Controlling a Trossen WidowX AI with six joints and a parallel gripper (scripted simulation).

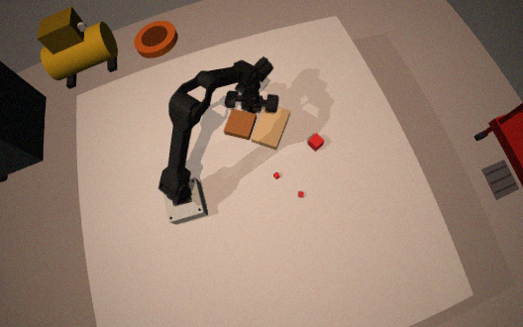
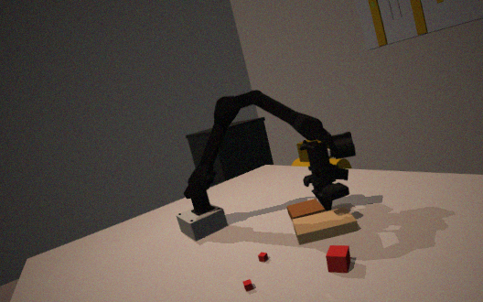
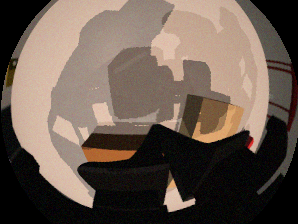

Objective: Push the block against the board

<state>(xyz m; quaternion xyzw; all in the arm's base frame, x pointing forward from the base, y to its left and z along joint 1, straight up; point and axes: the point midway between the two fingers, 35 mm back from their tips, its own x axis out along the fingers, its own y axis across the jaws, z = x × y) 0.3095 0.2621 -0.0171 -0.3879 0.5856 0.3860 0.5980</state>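
My gripper tip is now 6 cm past the square block and 4 cm to the left of it. From my gripper tip the other things lie so: tan board (8 cm to the right, 5 cm ahead, 1 cm above); red cube (18 cm to the right, 18 cm ahead, 1 cm above).
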